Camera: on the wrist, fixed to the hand. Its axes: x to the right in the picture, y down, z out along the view.
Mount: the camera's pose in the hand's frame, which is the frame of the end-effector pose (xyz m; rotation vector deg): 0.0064 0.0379 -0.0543 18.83 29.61 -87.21
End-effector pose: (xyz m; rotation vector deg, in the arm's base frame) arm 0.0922 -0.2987 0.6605 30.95 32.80 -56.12
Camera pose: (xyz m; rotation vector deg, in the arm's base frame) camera 0.1173 -0.2499 0.6229 35.50 78.25 -139.28
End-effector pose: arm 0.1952 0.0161 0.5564 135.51 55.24 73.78
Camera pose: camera 0.1689 -0.0113 0.6110 39.97 140.96 55.79
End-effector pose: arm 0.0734 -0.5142 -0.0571 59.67 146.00 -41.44
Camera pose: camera 0.0918 -0.4574 -0.0277 41.20 -127.04 47.66
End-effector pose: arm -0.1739 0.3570 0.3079 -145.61 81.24 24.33
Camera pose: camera -0.1949 0.3154 0.3554 -150.51 -34.32 -38.56
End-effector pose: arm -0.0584 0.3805 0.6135 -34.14 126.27 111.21
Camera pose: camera -0.0707 0.3295 0.6544 -114.57 70.87 35.40
